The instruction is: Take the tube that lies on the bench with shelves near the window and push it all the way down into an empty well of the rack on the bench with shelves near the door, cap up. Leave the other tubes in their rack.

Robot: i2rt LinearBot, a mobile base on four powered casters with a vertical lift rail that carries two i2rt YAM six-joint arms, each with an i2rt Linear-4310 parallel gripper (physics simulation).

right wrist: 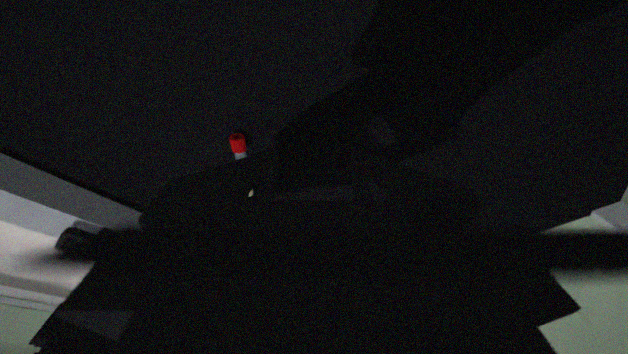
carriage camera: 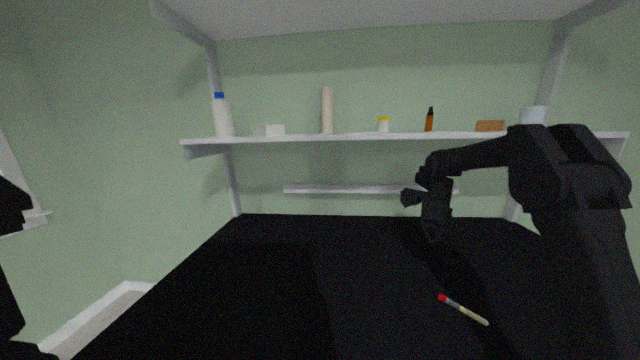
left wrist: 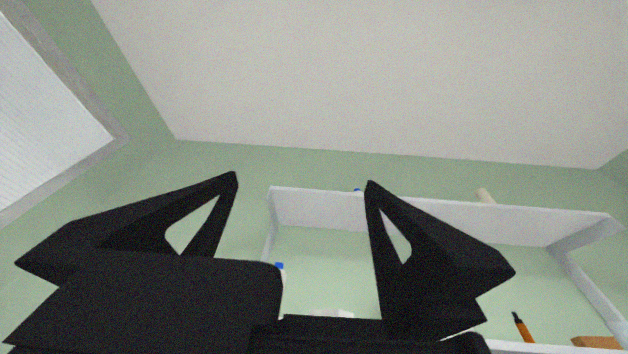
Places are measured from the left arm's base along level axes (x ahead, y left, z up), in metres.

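Pixels of known places: left gripper, fingertip midpoint: point(left wrist: 301, 182); right gripper, fingertip midpoint: point(right wrist: 314, 155) point(carriage camera: 432, 239).
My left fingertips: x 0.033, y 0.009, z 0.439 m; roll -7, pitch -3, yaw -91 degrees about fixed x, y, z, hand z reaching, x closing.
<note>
Behind a point stands the place of what it marks.
The tube point(carriage camera: 464, 310) {x 0.260, y -0.691, z -0.040 m} point(right wrist: 238, 145) {x 0.304, y -0.659, z -0.035 m} with a red cap lies flat on the black bench top point(carriage camera: 240, 290) {x 0.322, y -0.059, z -0.054 m}. Its cap points to the upper left in the carriage camera; in the right wrist view the dark gripper hides most of its body. My right gripper point(carriage camera: 433, 234) {x 0.410, y -0.675, z 0.073 m} points down above the bench, behind and above the tube. It is partly open and empty, and its fingers are hard to make out in the right wrist view. My left gripper point(left wrist: 301, 182) {x 0.033, y 0.009, z 0.439 m} is wide open and empty, raised and facing the wall and ceiling. No rack shows in these views.
A shelf point(carriage camera: 300, 138) {x 0.512, y -0.247, z 0.394 m} above the bench holds a white bottle with blue cap point(carriage camera: 223, 117) {x 0.647, y 0.088, z 0.481 m}, a beige cylinder point(carriage camera: 327, 110) {x 0.660, y -0.339, z 0.494 m}, a yellow-lidded jar point(carriage camera: 383, 125) {x 0.660, y -0.566, z 0.431 m}, an orange bottle point(carriage camera: 429, 121) {x 0.621, y -0.727, z 0.442 m} and a brown box point(carriage camera: 490, 125) {x 0.600, y -0.945, z 0.424 m}. A low ledge point(carriage camera: 345, 189) {x 0.768, y -0.428, z 0.118 m} runs behind the bench.
</note>
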